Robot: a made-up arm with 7 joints.
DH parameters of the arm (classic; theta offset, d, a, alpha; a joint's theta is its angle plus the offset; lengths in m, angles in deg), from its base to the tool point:
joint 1: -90 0.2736 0.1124 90
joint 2: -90 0.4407 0.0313 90
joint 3: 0 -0.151 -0.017 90
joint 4: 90 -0.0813 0.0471 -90
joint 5: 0 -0.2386 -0.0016 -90
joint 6: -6.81 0 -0.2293 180
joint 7: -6.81 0.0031 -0.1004 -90
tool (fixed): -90 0.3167 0 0
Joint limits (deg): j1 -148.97..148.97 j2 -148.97..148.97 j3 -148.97..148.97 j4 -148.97..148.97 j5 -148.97..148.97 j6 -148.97..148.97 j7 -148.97..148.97
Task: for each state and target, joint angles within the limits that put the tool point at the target. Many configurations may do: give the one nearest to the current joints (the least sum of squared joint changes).
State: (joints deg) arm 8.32 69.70 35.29 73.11 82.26 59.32 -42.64
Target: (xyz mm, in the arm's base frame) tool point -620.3 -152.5 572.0
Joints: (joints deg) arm 7.81 60.30 29.10 82.50 84.88 68.87 -15.45
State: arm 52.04 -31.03 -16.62 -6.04 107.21 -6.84 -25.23
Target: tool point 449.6 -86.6 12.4
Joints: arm 83.80 -18.93 -16.28 -29.51 69.69 -43.93 13.07
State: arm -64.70 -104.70 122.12 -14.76 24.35 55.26 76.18
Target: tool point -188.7 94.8 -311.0
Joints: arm -51.23 -90.44 118.38 -28.69 -5.45 32.53 86.86
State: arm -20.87 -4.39 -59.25 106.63 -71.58 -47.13 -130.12
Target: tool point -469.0 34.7 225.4
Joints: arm -16.40 -2.78 -66.04 69.36 -83.25 -54.41 -102.70
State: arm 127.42 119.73 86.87 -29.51 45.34 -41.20 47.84
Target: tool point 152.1 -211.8 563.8
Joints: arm 125.18 136.57 79.00 -31.31 42.89 -0.53 -2.91
